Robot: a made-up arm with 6 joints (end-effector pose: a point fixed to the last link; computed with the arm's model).
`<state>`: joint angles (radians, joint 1 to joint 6).
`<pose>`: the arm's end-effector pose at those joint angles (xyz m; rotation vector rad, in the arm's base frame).
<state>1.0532 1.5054 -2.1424 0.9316 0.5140 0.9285</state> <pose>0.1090 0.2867 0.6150 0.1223 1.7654 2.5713</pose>
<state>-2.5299 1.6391 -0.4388 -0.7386 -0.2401 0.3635</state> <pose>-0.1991 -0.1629 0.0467 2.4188 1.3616 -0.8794</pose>
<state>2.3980 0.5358 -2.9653 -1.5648 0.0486 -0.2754</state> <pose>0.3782 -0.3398 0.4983 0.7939 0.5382 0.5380</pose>
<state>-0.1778 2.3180 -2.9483 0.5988 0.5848 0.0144</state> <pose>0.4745 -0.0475 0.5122 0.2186 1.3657 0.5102</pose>
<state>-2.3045 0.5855 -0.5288 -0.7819 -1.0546 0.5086</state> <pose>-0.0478 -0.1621 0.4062 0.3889 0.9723 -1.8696</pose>
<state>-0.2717 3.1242 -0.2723 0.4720 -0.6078 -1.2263</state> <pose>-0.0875 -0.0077 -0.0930 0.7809 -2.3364 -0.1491</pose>
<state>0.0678 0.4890 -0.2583 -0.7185 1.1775 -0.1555</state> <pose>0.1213 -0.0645 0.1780 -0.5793 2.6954 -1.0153</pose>
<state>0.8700 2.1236 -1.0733 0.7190 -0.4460 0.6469</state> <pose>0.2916 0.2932 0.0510 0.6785 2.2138 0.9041</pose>
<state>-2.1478 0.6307 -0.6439 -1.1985 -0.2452 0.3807</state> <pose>-0.0942 -0.1940 0.3792 0.9341 1.5860 -2.1808</pose>
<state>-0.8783 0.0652 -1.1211 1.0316 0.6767 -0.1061</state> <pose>0.0101 0.0883 0.5165 0.2395 0.9277 0.1692</pose>
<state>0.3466 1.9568 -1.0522 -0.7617 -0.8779 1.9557</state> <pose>0.3701 0.2009 0.1562 0.5466 1.9248 1.7027</pose>
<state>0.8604 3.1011 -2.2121 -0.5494 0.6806 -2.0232</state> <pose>0.3239 0.3164 -0.1625 2.9598 0.2347 0.5246</pose>
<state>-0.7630 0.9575 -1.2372 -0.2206 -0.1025 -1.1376</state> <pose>0.1779 -0.1665 0.5235 -0.4072 1.2488 -1.8535</pose>
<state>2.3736 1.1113 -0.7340 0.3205 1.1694 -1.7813</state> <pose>-0.1724 0.1184 0.1976 -2.7746 -1.3466 0.4987</pose>
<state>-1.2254 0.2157 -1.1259 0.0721 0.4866 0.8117</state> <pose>0.0087 -0.0122 0.5236 0.9073 0.5552 -0.2987</pose>
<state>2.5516 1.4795 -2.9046 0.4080 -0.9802 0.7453</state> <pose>0.0920 -0.0143 0.7186 -1.1044 0.5209 -2.3518</pose>
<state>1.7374 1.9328 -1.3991 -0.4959 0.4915 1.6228</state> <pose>-0.0458 0.4344 0.1642 -0.6403 2.6242 0.9204</pose>
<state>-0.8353 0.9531 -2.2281 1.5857 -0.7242 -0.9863</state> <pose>-0.0948 -0.0128 0.7063 0.6845 -0.3172 -0.3002</pose>
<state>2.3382 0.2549 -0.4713 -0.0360 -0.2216 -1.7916</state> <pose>-0.0983 0.1005 0.3975 -0.9177 -0.5236 0.4677</pose>
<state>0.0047 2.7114 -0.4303 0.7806 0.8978 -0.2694</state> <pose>-0.0155 0.0656 -0.0398 -0.6467 -1.6413 -0.3115</pose>
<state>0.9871 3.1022 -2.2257 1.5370 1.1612 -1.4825</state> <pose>0.1654 0.4488 -0.0854 -1.6781 1.8834 1.8416</pose>
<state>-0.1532 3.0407 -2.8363 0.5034 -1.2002 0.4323</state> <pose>0.5392 -0.1375 0.2229 0.6235 0.3130 0.3320</pose>
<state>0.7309 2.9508 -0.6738 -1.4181 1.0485 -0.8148</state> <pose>0.1018 -0.0459 -0.1121 1.9071 0.1855 0.2704</pose>
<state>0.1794 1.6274 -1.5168 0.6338 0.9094 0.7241</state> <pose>0.3687 0.1235 0.3126 0.9924 2.4294 1.1388</pose>
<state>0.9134 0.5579 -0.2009 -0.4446 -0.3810 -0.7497</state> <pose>0.1110 0.1750 0.2543 -1.3500 0.6427 -0.0839</pose>
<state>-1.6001 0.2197 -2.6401 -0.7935 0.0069 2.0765</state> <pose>0.0152 0.5416 0.4389 -0.9272 -0.1251 -0.2914</pose>
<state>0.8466 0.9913 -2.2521 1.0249 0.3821 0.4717</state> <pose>-0.0385 0.0139 0.7253 -0.2237 0.6392 2.3114</pose>
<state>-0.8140 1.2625 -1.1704 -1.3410 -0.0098 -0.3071</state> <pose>0.2404 -0.2530 0.3956 -0.7940 1.7694 -1.8205</pose>
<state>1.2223 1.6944 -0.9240 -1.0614 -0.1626 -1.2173</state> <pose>0.1139 0.3626 0.1508 -2.1517 -0.4680 -0.4446</pose>
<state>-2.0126 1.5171 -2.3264 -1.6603 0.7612 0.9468</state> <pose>-0.1667 -0.1607 0.6732 1.3440 0.0255 -2.6988</pose>
